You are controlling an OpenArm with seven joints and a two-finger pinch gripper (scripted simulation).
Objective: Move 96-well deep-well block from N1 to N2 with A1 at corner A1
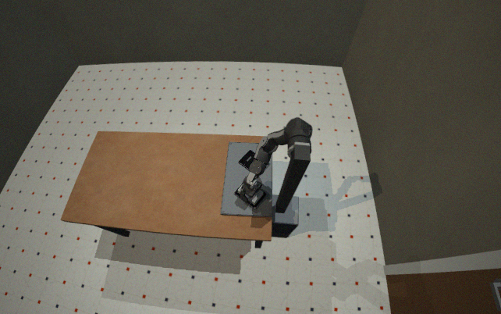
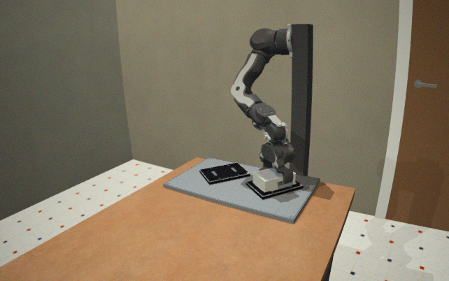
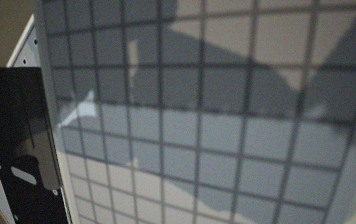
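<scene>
Right now the deep-well block is right at my hand. Also, from my hand: plate nest N1: 3 cm below; A1 label: 3 cm behind, 9 cm to the left, 2 cm below; plate nest N2: 21 cm to the right, 3 cm below.
</scene>
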